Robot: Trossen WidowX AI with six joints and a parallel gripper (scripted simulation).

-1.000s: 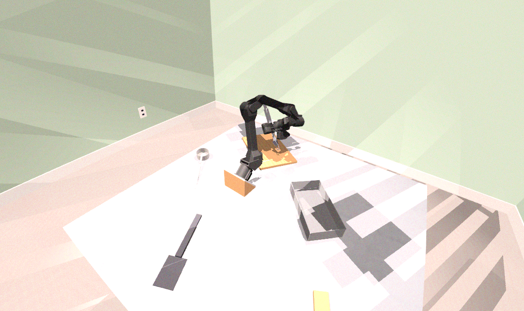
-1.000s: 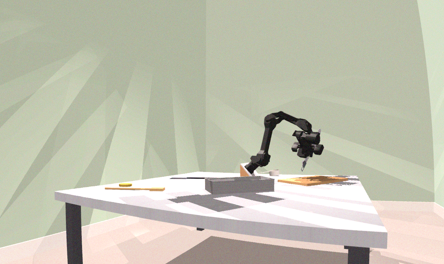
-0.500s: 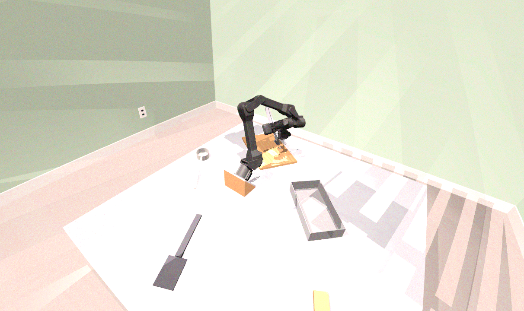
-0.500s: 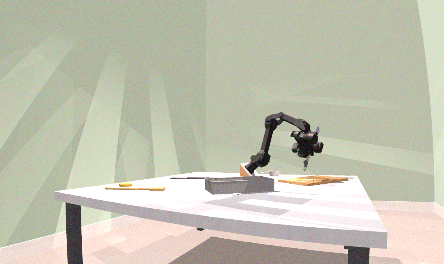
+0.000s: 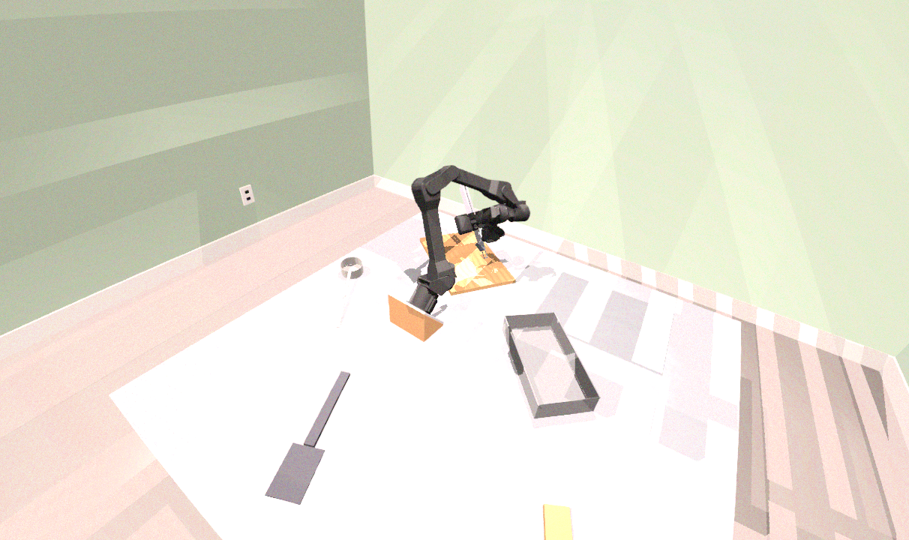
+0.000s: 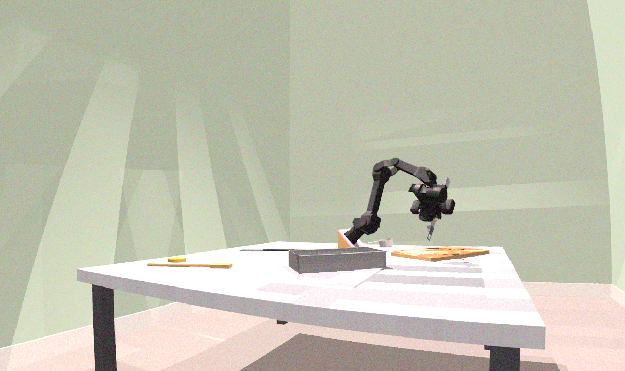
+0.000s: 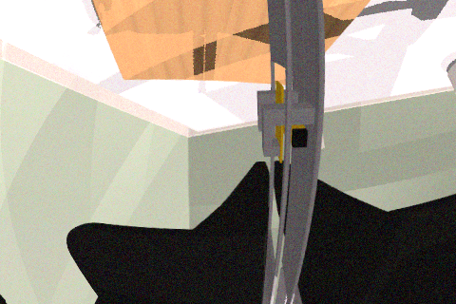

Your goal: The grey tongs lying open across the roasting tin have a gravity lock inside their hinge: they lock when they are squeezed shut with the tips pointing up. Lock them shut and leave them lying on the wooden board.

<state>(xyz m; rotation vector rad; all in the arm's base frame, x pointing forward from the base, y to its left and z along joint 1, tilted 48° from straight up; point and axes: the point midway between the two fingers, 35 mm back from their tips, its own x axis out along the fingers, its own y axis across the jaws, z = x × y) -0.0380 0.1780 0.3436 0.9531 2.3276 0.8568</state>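
The wooden board is 15 cm below my gripper tip. From my gripper tip the other things lie so: dark spatula (80 cm to the right, 15 cm below, 5 cm ahead); then grey roasting tin (42 cm ahead, 34 cm to the right, 13 cm below).
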